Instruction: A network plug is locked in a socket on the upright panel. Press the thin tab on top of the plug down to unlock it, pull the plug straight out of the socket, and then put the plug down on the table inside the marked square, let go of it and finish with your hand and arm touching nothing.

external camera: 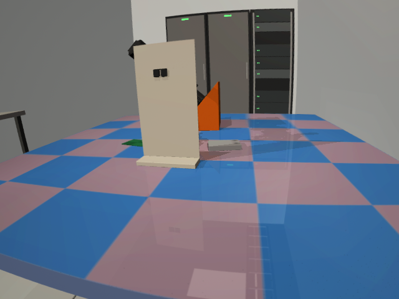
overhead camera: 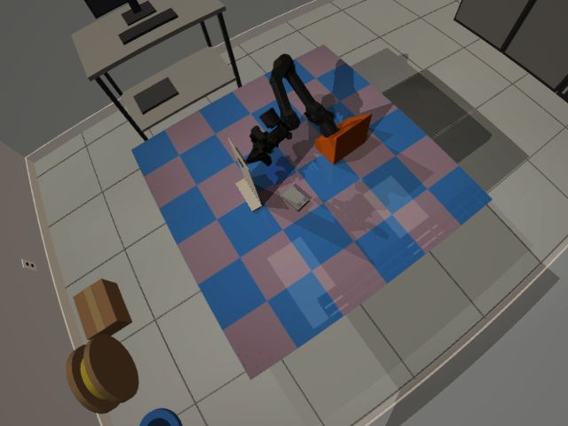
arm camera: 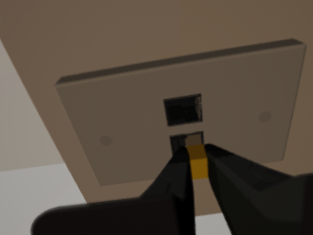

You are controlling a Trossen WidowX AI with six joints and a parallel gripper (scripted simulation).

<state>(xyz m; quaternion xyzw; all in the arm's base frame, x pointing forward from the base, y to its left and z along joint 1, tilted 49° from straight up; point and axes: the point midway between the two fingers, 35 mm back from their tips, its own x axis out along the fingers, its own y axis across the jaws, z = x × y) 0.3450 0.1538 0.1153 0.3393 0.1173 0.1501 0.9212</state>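
Now: the upright panel 9 cm below my gripper tip and 3 cm ahead of it. The rest, counted from my gripper tip: network plug (1 cm ahead); then flat grey slab (23 cm below, 13 cm to the left, 13 cm behind); then green square (24 cm below, 21 cm to the right, 13 cm behind).
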